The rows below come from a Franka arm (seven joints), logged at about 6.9 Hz.
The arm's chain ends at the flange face. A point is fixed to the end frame.
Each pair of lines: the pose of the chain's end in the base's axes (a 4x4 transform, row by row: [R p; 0 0 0 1], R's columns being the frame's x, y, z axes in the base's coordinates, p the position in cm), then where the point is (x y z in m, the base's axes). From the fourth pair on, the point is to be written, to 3 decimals.
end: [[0.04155 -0.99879 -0.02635 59.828], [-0.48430 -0.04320 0.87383 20.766], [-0.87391 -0.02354 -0.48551 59.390], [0 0 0 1]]
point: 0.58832 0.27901 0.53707
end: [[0.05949 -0.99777 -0.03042 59.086], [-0.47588 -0.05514 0.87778 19.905], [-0.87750 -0.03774 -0.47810 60.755], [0 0 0 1]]
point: 0.58081 0.27078 0.55122
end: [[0.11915 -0.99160 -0.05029 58.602], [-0.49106 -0.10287 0.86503 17.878], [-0.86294 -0.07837 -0.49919 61.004], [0 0 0 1]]
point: 0.57510 0.24874 0.55169
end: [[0.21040 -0.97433 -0.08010 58.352], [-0.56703 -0.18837 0.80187 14.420], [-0.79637 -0.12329 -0.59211 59.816], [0 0 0 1]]
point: 0.571 0.207 0.532
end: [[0.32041 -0.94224 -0.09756 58.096], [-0.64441 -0.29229 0.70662 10.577], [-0.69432 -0.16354 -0.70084 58.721], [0 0 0 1]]
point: 0.569 0.158 0.512
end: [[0.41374 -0.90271 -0.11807 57.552], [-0.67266 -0.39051 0.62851 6.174], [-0.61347 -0.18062 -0.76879 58.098], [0 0 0 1]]
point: 0.564 0.105 0.501
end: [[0.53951 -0.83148 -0.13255 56.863], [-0.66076 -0.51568 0.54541 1.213], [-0.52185 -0.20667 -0.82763 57.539], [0 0 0 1]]
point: 0.558 0.047 0.491
